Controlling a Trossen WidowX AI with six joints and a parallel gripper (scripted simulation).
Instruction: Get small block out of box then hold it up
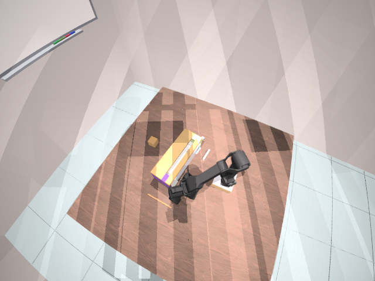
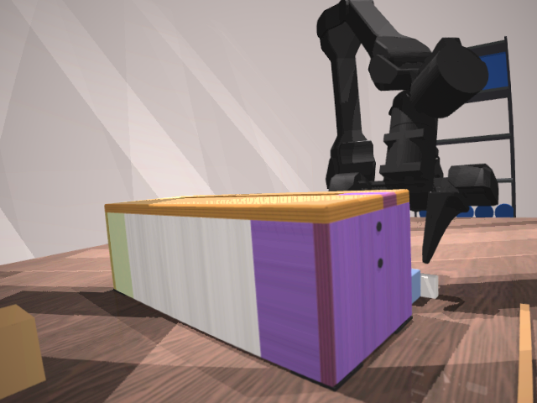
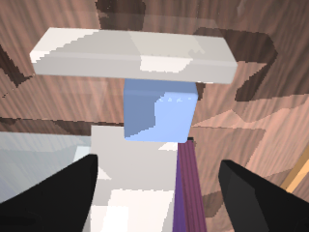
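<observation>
My gripper tip is 30 mm above the light-blue block and 10 mm past it. From my gripper tip the other things lie so: box 170 mm to the right, 40 mm ahead, 10 mm above; orange cube 310 mm ahead, 240 mm to the right, 20 mm below; thin orange stick 120 mm to the left, 80 mm ahead, 40 mm below.
</observation>
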